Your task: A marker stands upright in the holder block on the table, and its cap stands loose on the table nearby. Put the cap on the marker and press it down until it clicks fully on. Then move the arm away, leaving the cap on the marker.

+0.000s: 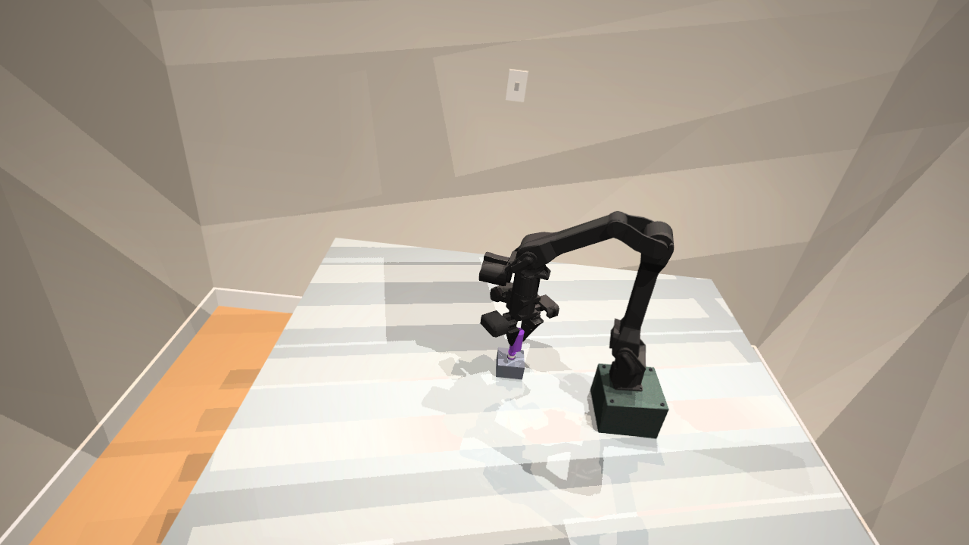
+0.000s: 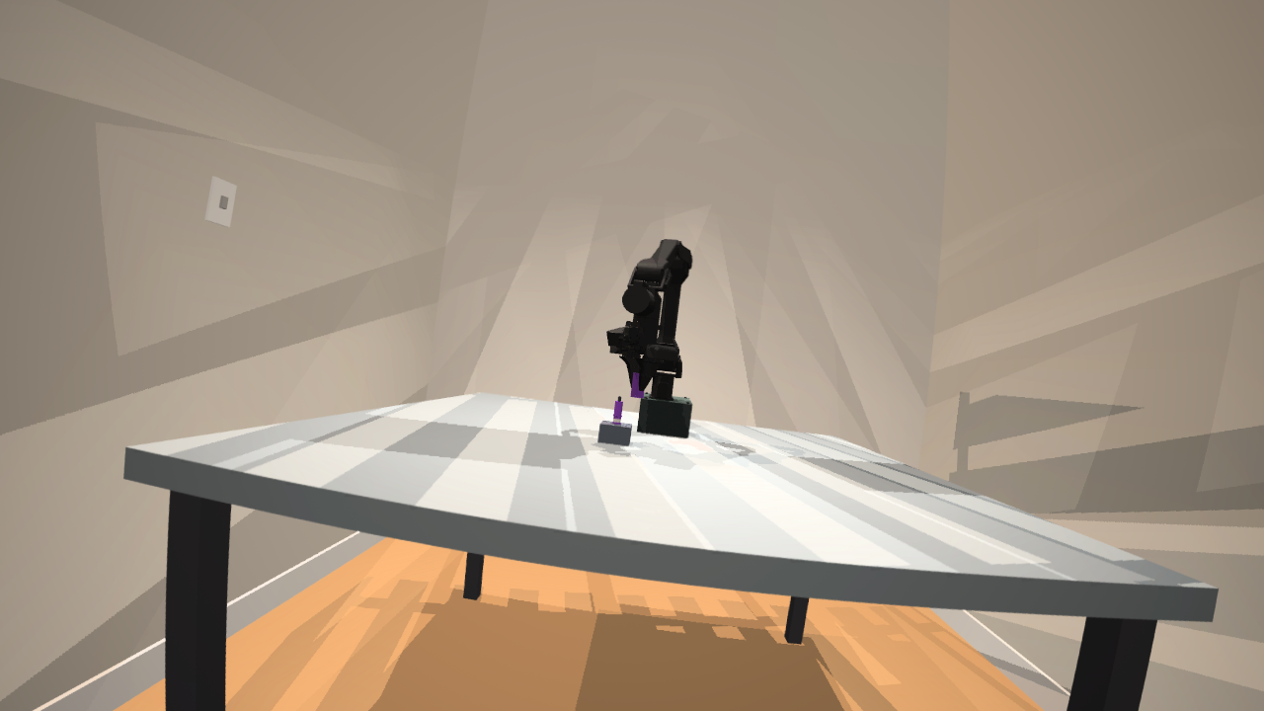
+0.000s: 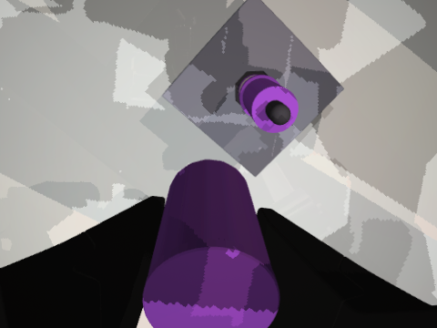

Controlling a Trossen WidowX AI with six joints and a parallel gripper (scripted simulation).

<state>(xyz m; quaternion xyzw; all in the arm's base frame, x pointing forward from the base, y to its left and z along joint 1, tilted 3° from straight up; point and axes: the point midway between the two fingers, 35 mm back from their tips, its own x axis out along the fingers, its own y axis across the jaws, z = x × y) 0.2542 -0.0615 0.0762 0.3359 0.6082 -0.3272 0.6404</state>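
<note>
Right now the holder block is 40 mm to the right of my gripper tip and 100 mm below it. Also, from my gripper tip: purple cap 10 mm above.
</note>
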